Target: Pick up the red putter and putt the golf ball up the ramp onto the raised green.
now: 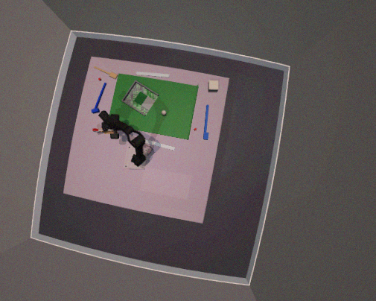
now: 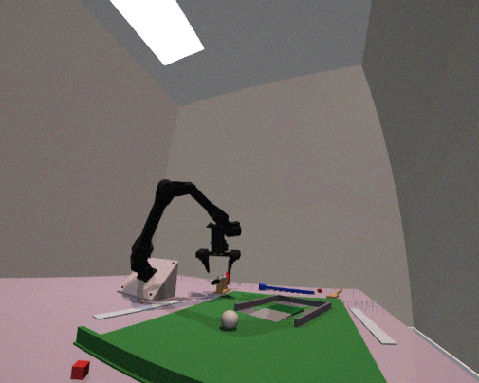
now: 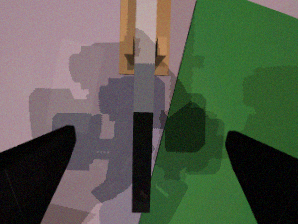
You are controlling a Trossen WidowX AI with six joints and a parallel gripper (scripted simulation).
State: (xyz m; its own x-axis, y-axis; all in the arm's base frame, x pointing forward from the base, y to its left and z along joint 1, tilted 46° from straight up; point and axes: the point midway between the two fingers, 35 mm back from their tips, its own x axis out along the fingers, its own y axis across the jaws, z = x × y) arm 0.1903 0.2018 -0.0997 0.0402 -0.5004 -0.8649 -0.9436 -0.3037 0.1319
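Now: gripper tip 8 cm to the right of the red putter, 4 cm above it and 3 cm past it. Round my gripper tip: beige cube (66 cm to the right, 60 cm ahead, 7 cm below); white golf ball (32 cm to the right, 25 cm ahead, 7 cm below); green mat (29 cm ahead, 20 cm to the right, 9 cm below).
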